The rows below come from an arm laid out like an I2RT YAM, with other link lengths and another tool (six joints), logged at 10 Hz.
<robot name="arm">
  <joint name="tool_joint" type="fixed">
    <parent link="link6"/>
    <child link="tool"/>
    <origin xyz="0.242 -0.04 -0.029" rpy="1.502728 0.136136 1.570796"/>
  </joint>
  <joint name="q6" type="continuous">
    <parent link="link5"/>
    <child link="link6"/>
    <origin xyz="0.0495 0 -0.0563" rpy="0 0 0"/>
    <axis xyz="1 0 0"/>
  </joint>
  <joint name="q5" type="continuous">
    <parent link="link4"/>
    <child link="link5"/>
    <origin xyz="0.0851 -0.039 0.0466" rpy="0 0 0"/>
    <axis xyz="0 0 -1"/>
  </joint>
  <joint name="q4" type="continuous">
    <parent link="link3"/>
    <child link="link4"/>
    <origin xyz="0.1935 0.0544 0.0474" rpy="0 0 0"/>
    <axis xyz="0 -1 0"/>
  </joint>
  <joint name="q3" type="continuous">
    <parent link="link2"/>
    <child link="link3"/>
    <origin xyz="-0.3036 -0.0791 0" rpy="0 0 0"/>
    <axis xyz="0 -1 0"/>
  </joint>
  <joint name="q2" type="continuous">
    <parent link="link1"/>
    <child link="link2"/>
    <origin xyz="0.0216 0.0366 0.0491" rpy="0 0 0"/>
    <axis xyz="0 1 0"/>
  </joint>
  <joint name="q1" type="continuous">
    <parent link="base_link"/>
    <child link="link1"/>
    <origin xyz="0 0 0.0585" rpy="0 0 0"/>
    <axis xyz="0 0 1"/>
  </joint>
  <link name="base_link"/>
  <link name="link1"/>
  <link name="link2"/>
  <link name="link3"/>
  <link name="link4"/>
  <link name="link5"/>
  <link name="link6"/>
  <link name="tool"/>
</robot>
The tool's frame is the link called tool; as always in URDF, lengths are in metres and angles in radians. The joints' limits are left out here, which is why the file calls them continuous.
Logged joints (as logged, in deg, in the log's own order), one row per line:
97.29 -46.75 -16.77 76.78 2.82 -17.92
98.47 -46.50 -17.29 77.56 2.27 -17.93
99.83 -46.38 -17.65 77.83 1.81 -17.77
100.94 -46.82 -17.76 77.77 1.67 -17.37
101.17 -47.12 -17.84 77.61 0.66 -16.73
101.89 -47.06 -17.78 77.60 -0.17 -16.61
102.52 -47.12 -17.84 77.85 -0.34 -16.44
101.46 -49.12 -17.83 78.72 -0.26 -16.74
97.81 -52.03 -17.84 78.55 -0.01 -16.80
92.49 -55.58 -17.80 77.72 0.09 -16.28
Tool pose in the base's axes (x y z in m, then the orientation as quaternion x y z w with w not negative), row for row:
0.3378 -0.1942 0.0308 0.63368 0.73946 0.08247 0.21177
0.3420 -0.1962 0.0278 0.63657 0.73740 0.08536 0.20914
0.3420 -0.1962 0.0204 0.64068 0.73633 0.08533 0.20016
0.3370 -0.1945 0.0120 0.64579 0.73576 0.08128 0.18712
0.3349 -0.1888 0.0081 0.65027 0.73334 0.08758 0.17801
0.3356 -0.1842 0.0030 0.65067 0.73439 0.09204 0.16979
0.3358 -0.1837 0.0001 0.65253 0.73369 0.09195 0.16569
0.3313 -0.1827 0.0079 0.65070 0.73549 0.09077 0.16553
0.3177 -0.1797 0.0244 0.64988 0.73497 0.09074 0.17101
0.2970 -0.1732 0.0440 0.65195 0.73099 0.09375 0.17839
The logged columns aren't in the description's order. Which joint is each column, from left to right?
Columns, left to right: q2, q4, q1, q3, q5, q6.
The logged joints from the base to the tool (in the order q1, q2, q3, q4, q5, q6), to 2 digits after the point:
-16.77 97.29 76.78 -46.75 2.82 -17.92
-17.29 98.47 77.56 -46.50 2.27 -17.93
-17.65 99.83 77.83 -46.38 1.81 -17.77
-17.76 100.94 77.77 -46.82 1.67 -17.37
-17.84 101.17 77.61 -47.12 0.66 -16.73
-17.78 101.89 77.60 -47.06 -0.17 -16.61
-17.84 102.52 77.85 -47.12 -0.34 -16.44
-17.83 101.46 78.72 -49.12 -0.26 -16.74
-17.84 97.81 78.55 -52.03 -0.01 -16.80
-17.80 92.49 77.72 -55.58 0.09 -16.28

